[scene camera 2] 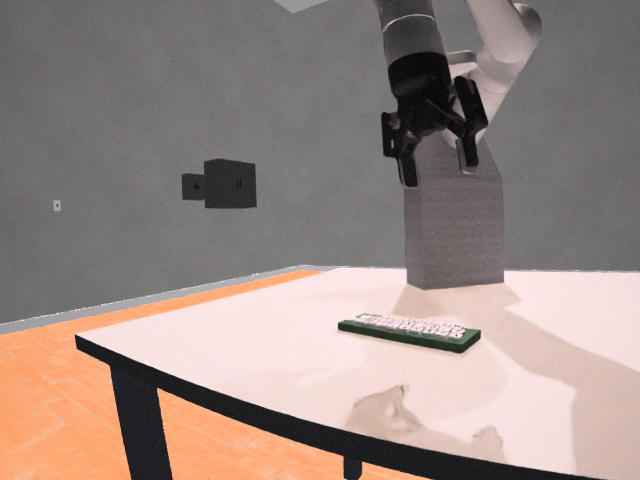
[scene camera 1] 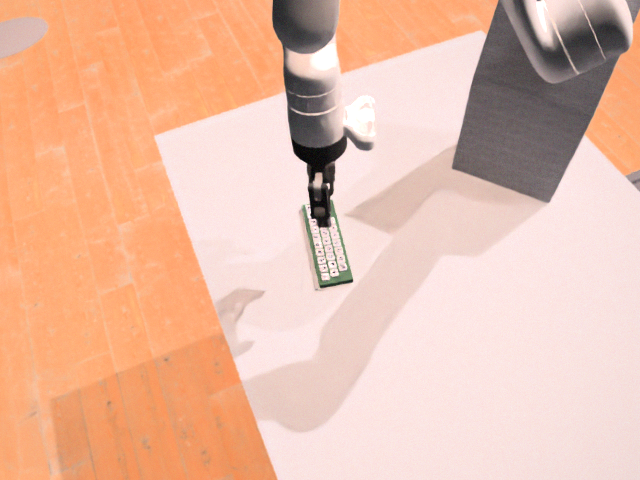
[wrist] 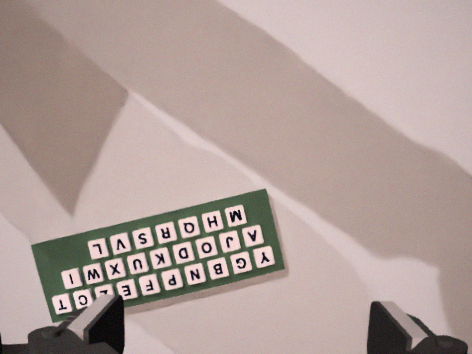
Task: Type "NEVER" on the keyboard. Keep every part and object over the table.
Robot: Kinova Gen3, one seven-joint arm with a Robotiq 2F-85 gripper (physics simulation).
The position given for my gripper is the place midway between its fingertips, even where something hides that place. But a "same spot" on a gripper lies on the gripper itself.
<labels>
my gripper: scene camera 2; scene camera 1 326, 202; wrist
same spot on my gripper: (wrist: 104, 319) = (scene camera 2: 414, 169)
</labels>
